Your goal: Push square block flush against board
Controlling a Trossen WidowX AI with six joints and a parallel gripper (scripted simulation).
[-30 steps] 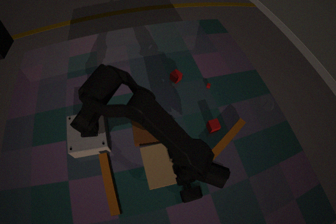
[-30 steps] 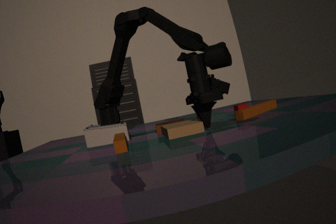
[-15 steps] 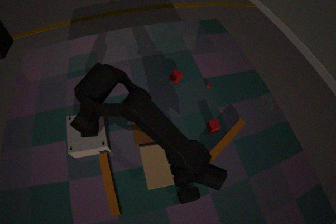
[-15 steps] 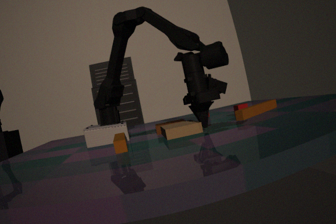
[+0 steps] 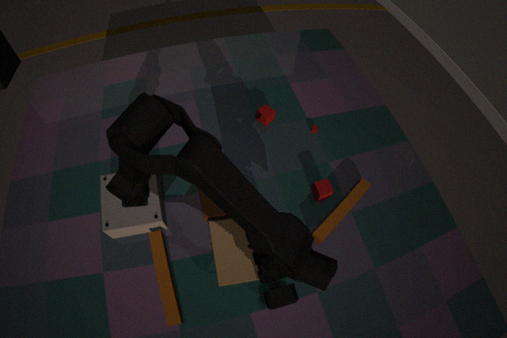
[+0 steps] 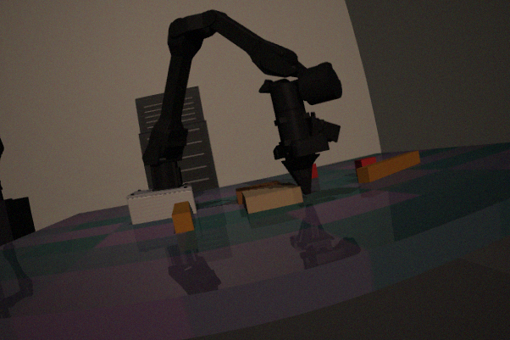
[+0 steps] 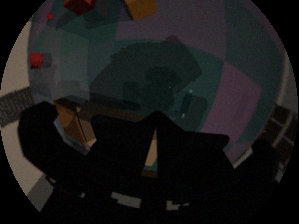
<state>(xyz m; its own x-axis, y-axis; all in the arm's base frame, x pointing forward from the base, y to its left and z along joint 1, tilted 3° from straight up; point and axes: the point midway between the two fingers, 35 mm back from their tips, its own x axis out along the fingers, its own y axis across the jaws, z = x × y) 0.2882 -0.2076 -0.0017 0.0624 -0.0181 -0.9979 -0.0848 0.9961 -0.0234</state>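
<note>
My gripper tip is now 70 mm past the tan board and 60 mm to the right of it. The rest, counted from my gripper tip: brown square block: 190 mm to the left, 80 mm behind.
</note>
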